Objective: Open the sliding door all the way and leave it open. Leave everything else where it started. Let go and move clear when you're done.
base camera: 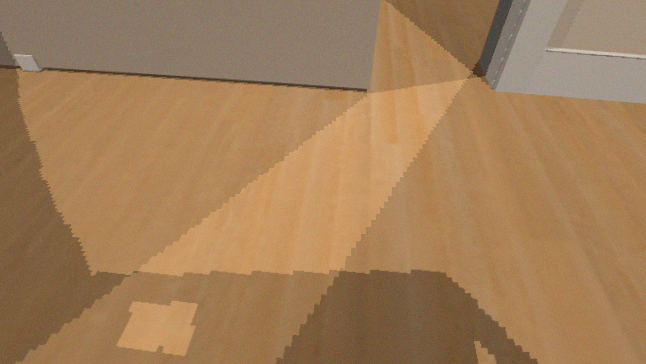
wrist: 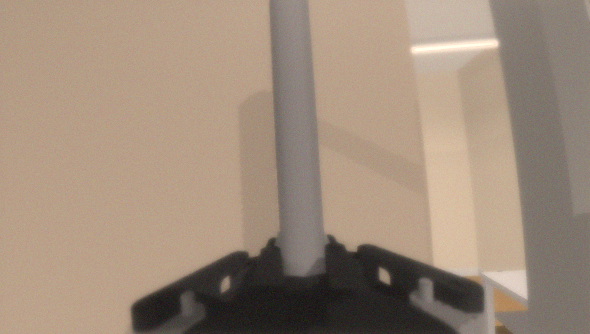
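Frame: origin at the arm's base, x ahead, y left, z up, level; metres.
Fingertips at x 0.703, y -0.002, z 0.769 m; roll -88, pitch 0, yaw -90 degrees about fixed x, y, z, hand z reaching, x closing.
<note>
Pixels of each thing's top centre, then the offset from my fingertips to it. "spot": a spot on its surface instead.
- door's handle at a spot on its surface: (wrist: pixel 297 125) spot: 0.062 m back, 0.000 m left, 0.080 m up
- small white block at a spot on its surface: (base camera: pixel 28 63) spot: 0.080 m ahead, 0.581 m left, 1.148 m down
The sliding door (base camera: pixel 200 40) (wrist: pixel 125 125) is a flat beige-grey panel. In the base camera view its lower part spans the upper left, and a gap lies between its right edge and the door frame. In the wrist view its right edge stands left of an opening into a lit room. The door's handle (wrist: pixel 297 125) is a grey upright bar. My gripper (wrist: pixel 301 241) is shut on this bar, with one finger on each side. The gripper does not show in the base camera view.
The grey door frame (base camera: pixel 520 45) (wrist: pixel 550 150) stands right of the opening. A wall with a pale baseboard (base camera: pixel 590 77) continues to the right. A small white block (base camera: pixel 28 63) sits at the door's foot on the far left. Through the opening a white-topped piece of furniture (wrist: pixel 510 282) shows.
</note>
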